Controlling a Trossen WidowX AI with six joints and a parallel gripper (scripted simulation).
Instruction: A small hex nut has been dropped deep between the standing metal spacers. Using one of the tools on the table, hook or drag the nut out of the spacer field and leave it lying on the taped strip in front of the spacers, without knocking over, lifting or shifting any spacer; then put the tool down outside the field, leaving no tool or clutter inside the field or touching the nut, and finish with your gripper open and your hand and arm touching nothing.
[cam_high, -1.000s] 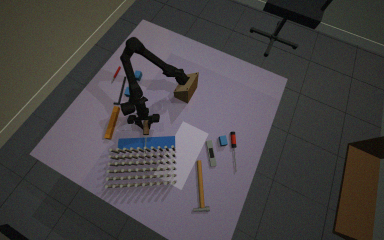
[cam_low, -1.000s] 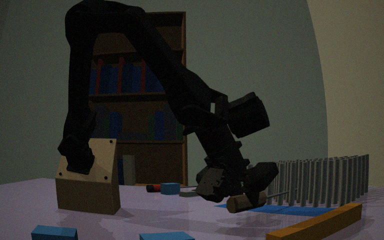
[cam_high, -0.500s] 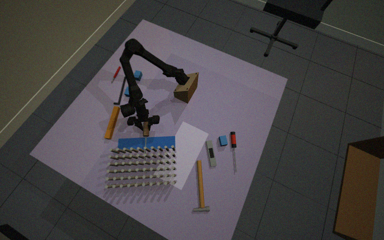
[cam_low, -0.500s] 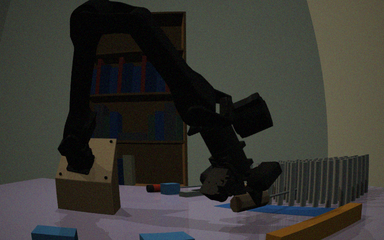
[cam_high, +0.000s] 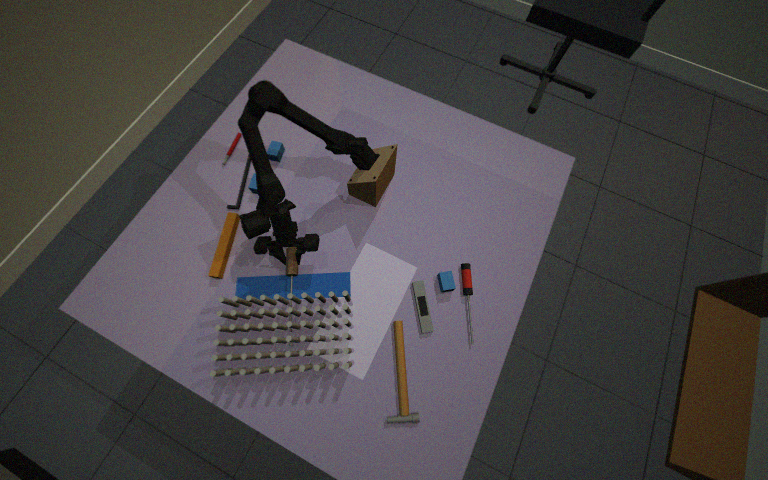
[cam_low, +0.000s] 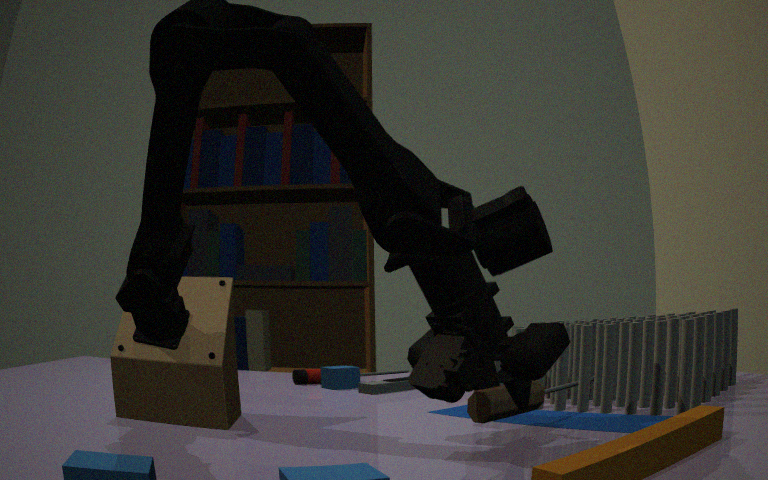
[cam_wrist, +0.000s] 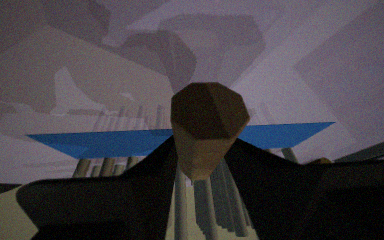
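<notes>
My gripper tip is 6 cm short of the blue taped strip, 4 cm to the right of it and 3 cm above it. Also, from my gripper tip: orange bar: 7 cm ahead, 23 cm to the right, 1 cm below; wooden-handled awl: 8 cm ahead, 6 cm to the left; grey block: 12 cm behind, 42 cm to the left, 1 cm below.
</notes>
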